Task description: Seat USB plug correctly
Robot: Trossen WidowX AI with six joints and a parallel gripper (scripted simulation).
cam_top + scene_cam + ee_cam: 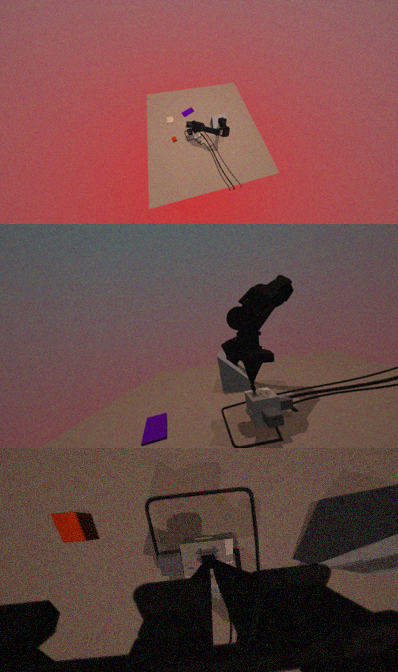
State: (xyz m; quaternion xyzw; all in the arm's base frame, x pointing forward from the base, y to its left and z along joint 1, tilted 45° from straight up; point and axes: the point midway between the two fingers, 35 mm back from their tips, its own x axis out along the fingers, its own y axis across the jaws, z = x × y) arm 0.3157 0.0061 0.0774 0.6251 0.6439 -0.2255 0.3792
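The dark USB plug is 20 mm below my gripper tip. Round my gripper tip: cream block: 250 mm ahead, 270 mm to the right, 110 mm below; purple flat tile: 10 mm ahead, 330 mm to the right, 110 mm below.
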